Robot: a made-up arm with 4 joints.
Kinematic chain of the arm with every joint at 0, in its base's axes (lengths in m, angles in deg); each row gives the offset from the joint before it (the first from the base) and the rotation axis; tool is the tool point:
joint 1: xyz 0 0 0.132 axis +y
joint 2: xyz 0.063 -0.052 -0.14 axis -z
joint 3: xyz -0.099 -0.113 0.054 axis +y
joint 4: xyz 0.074 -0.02 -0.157 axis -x
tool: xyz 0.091 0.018 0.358
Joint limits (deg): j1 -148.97..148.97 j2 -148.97..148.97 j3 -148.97..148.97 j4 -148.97..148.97
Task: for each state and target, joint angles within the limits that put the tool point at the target. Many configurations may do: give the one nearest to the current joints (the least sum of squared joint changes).
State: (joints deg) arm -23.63 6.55 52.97 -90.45
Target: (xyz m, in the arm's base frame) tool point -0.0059 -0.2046 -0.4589
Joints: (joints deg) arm -48.66 43.24 57.98 -116.70
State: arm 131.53 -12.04 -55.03 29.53
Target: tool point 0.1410 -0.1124 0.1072
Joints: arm 124.86 -55.11 -55.10 30.95
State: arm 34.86 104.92 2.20 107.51
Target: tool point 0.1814 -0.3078 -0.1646
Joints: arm 0.77 100.91 -32.33 119.84
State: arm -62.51 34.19 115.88 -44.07
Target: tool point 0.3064 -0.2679 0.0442
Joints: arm -82.85 26.07 115.96 -20.77
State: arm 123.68 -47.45 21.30 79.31
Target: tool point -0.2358 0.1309 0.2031
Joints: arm 92.25 -39.02 21.56 77.76
